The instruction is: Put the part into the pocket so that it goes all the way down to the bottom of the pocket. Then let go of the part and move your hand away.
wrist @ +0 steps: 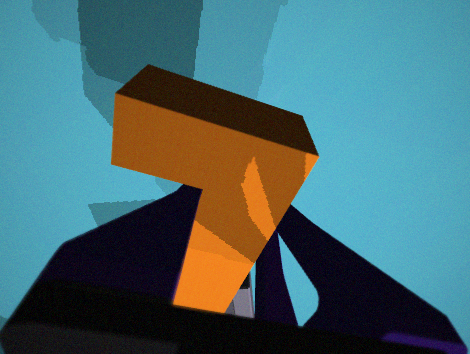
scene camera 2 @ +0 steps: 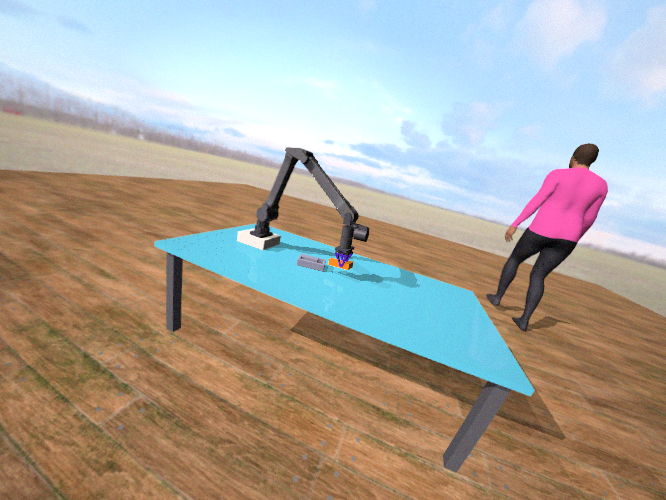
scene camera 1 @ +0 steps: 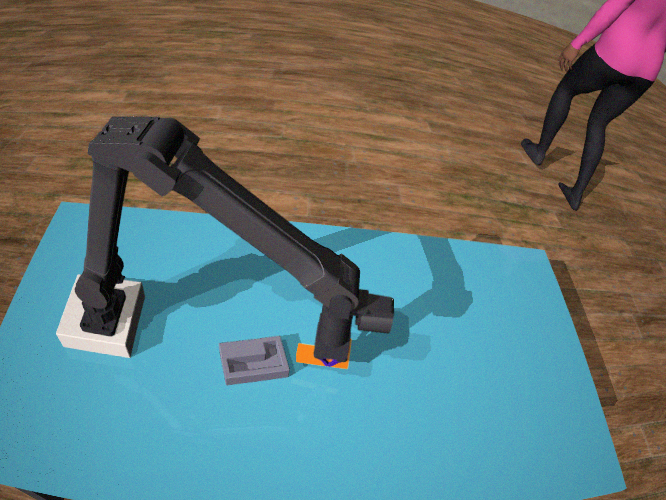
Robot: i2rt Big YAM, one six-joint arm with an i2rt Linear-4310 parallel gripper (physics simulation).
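Where they show: gripper, fingertip midpoint: (wrist: 232, 192) (scene camera 2: 341, 266) (scene camera 1: 329, 359); arm's base, link origin: (scene camera 2: 261, 234) (scene camera 1: 103, 312).
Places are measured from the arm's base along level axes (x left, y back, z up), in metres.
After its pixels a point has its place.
Note:
The orange part (scene camera 1: 307, 354) {z 0.014, x -0.043, y -0.472 m} (scene camera 2: 334, 262) {z 0.005, x -0.050, y -0.481 m} (wrist: 215, 140) {z 0.024, x -0.028, y -0.556 m} is a block with a bend, held level. My gripper (scene camera 1: 329, 362) {z -0.004, x -0.039, y -0.521 m} (scene camera 2: 342, 262) {z -0.004, x -0.039, y -0.521 m} (wrist: 232, 192) {z -0.004, x -0.039, y -0.521 m} is shut on it, with a purple finger on each side. The grey block with the pocket (scene camera 1: 257, 378) {z -0.041, x -0.085, y -0.371 m} (scene camera 2: 310, 265) {z -0.040, x -0.085, y -0.372 m} stands left of the part in both scene views, apart from it. Its pocket is an angular recess that opens upward. The part is low over the table beside the block; the exact gap below it is hard to tell. In the wrist view a sliver of the grey block (wrist: 244, 302) {z -0.021, x -0.065, y -0.423 m} shows; the fingers and gripper body hide the rest.
The blue table (scene camera 1: 430, 430) {z -0.057, x -0.184, y -0.756 m} (scene camera 2: 376, 322) {z -0.057, x -0.340, y -0.769 m} carries the arm's white base (scene camera 1: 96, 344) {z -0.018, x -0.077, y 0.001 m} (scene camera 2: 252, 240) {z -0.022, x -0.076, y -0.001 m} at the left. A person in a pink top (scene camera 1: 632, 43) (scene camera 2: 570, 204) stands on the wooden floor beyond the table.

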